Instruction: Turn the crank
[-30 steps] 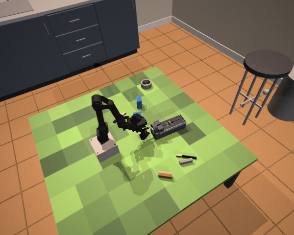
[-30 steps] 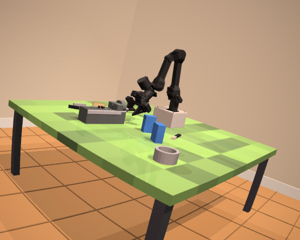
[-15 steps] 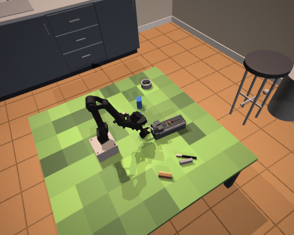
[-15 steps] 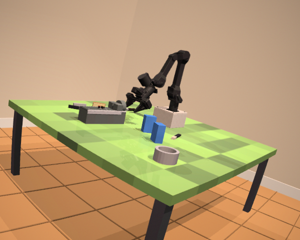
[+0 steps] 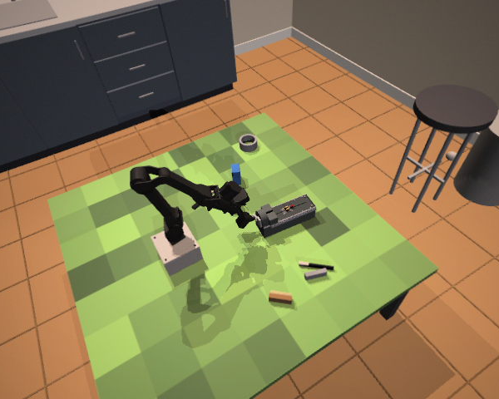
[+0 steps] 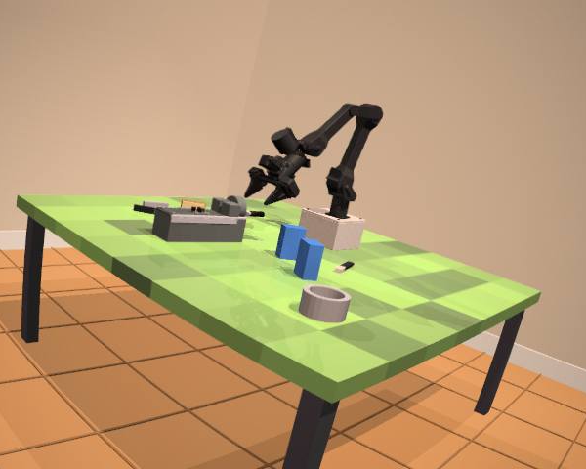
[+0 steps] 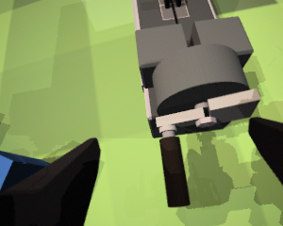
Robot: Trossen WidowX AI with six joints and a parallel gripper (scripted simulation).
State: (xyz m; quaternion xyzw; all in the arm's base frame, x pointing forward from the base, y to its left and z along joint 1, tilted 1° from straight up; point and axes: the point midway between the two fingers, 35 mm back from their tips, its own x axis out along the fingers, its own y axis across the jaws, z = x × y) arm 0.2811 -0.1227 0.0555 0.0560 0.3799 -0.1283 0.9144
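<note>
Right now my gripper tip is 20 mm past the crank handle, 10 mm to the right of it and 40 mm above it. From my gripper tip the other things lie so: grey bar: 40 mm ahead, 360 mm to the right, 110 mm below; then wooden block: 140 mm behind, 330 mm to the right, 100 mm below; then red pointer: 170 mm ahead, 80 mm to the right, 40 mm below.
</note>
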